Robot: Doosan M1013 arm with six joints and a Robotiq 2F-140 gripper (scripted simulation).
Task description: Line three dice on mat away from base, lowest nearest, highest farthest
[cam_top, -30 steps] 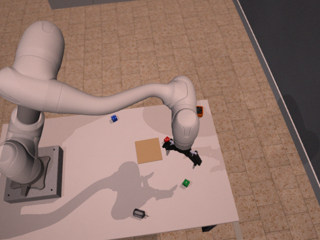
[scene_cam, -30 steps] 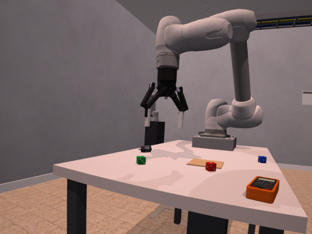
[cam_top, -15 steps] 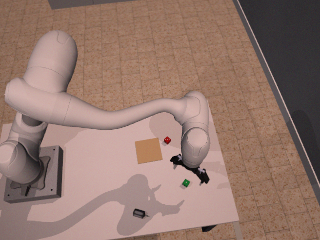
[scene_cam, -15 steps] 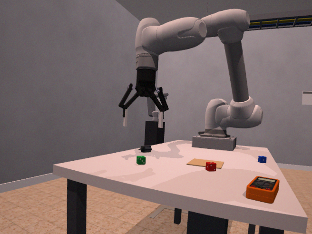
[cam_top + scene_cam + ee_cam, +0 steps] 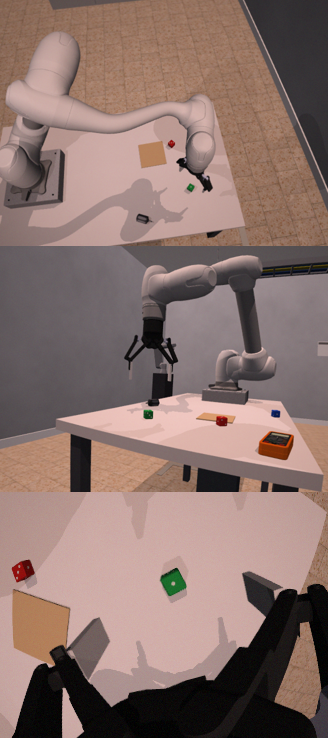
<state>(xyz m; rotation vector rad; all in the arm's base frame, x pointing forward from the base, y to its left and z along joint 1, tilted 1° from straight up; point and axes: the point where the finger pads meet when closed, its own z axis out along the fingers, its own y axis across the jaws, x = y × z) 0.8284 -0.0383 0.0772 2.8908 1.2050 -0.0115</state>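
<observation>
My hand is 14 cm above the green die. The rest, counted from my hand: red die: 25 cm to the left, 14 cm below, 10 cm behind; tan mat: 21 cm behind, 20 cm to the left, 15 cm below; blue die: 42 cm behind, 40 cm to the left, 14 cm below.
</observation>
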